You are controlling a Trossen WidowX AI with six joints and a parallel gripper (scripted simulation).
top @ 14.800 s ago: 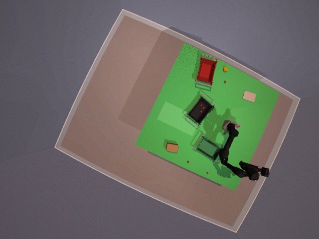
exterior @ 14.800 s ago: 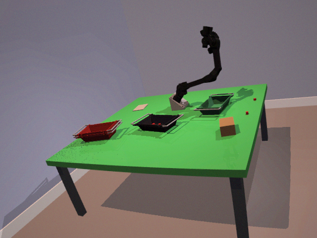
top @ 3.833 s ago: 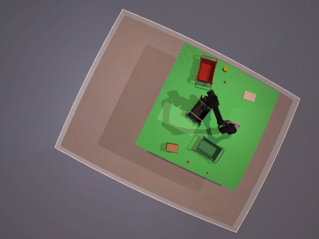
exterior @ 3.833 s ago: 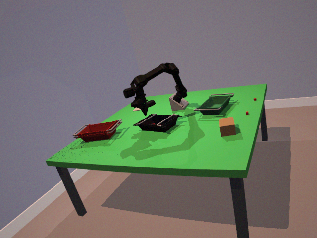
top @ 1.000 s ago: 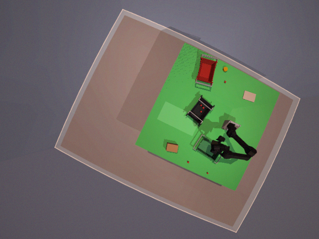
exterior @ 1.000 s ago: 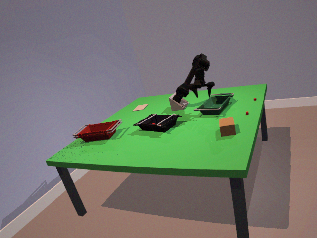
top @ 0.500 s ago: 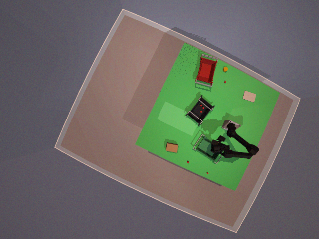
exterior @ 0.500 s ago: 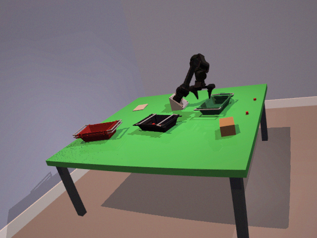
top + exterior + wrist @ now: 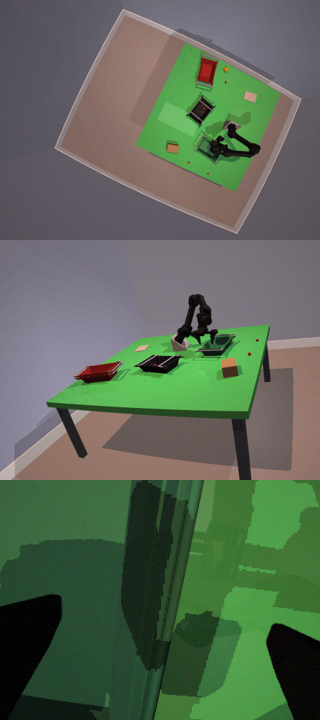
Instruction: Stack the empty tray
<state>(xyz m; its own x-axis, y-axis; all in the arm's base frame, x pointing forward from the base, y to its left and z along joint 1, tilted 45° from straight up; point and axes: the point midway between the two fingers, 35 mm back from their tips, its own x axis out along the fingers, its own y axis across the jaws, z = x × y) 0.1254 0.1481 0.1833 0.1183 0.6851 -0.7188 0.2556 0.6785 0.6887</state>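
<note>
My gripper tip is now 8 cm to the right of the green tray and 2 cm short of it. Also, from my gripper tip: brown box 41 cm ahead, 19 cm to the left, 2 cm below; tan flat plate 64 cm to the right, 29 cm behind, 5 cm below.
</note>
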